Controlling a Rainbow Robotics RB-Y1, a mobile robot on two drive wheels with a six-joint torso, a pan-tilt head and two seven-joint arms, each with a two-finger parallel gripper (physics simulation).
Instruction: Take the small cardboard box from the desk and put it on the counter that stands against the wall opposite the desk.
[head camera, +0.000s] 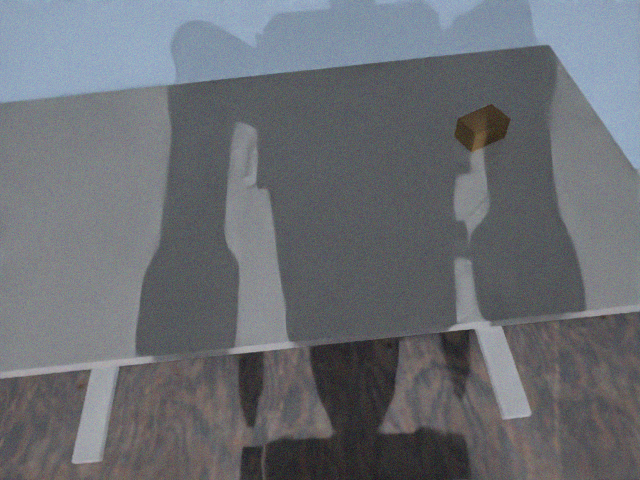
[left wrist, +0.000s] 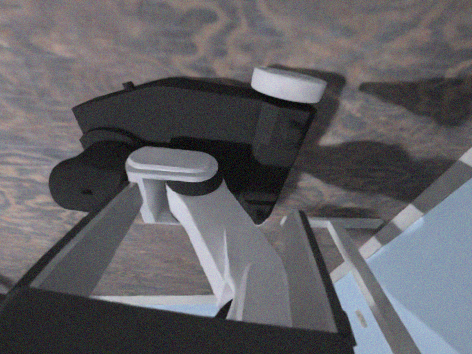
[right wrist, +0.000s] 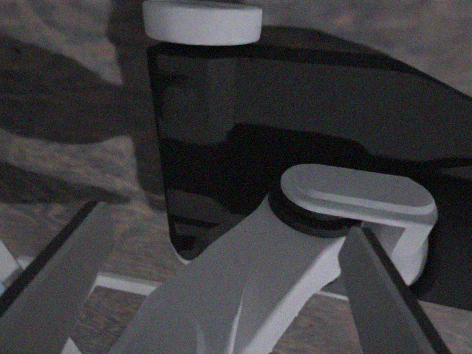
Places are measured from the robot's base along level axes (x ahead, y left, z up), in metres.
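Where they show: left gripper, fingertip midpoint: (left wrist: 214, 204); right gripper, fingertip midpoint: (right wrist: 229, 229).
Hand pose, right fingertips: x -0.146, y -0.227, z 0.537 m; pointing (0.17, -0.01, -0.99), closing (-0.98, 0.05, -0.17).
After its pixels a point has its place.
The small cardboard box (head camera: 481, 127) @[x 0.643, y -0.326, z 0.771 m], brown, sits on the grey desk (head camera: 361, 206) @[x 0.495, y -0.061, z 0.721 m] toward its far right corner, partly in the robot's shadow. It does not show in the wrist views. My left gripper (left wrist: 214, 204) @[x -0.175, y 0.240, z 0.535 m] is open, its two fingers wide apart with nothing between them. My right gripper (right wrist: 229, 229) @[x -0.146, y -0.228, z 0.537 m] is also open and empty. Neither gripper shows in the head view, and both hang away from the box, with the robot's own base behind their fingers. The counter does not show in these views.
The desk stands against a light blue wall (head camera: 77, 46) @[x 1.003, y 0.600, z 0.826 m]. Two white desk feet (head camera: 95, 413) (head camera: 501, 372) stick out under its near edge over the wood-patterned floor (head camera: 170, 413) @[x 0.348, y 0.533, z 0.001 m]. The robot's dark base (left wrist: 200, 112) @[x -0.229, y 0.175, z 0.169 m] (right wrist: 300, 95) @[x -0.182, y -0.177, z 0.169 m] has a white wheel (left wrist: 288, 86) (right wrist: 202, 22) in each wrist view.
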